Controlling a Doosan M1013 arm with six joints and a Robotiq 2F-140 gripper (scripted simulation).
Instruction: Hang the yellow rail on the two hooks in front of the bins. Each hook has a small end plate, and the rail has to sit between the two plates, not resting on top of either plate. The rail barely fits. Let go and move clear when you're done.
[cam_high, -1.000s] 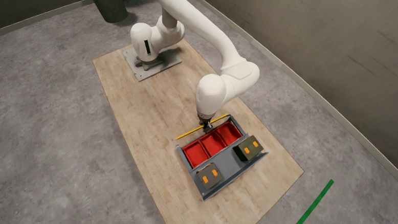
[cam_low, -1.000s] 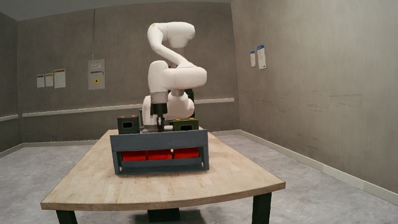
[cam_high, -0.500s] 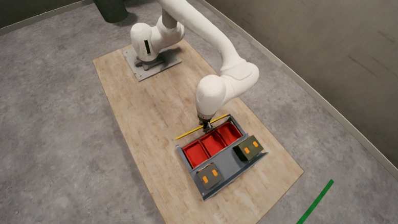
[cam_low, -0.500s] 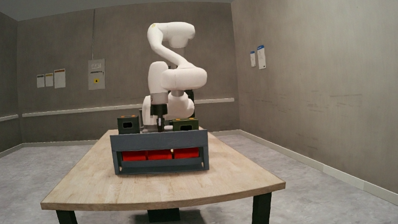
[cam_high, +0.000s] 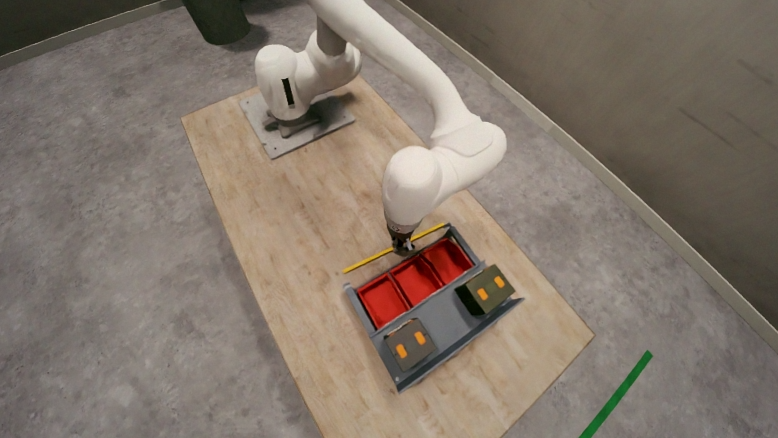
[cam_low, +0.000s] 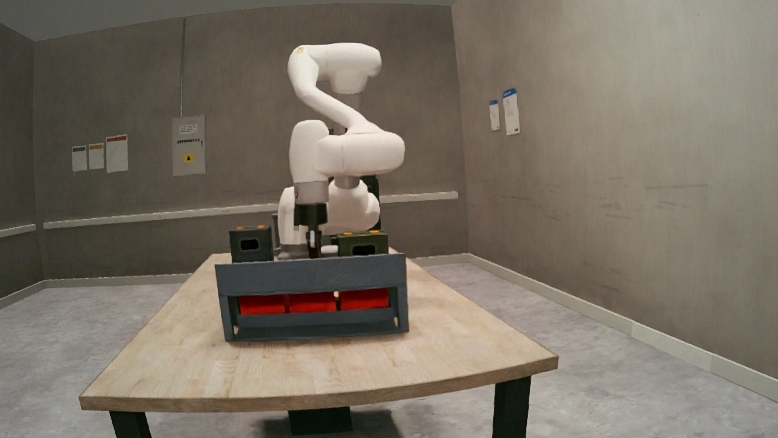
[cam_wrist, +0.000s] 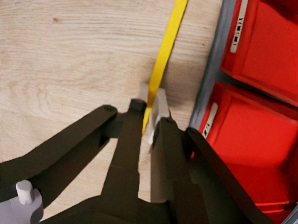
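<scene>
My gripper is now 30 mm above the yellow rail. The rest, counted from my hand: dark box 230 mm ahead, 150 mm to the right, 130 mm above.
</scene>
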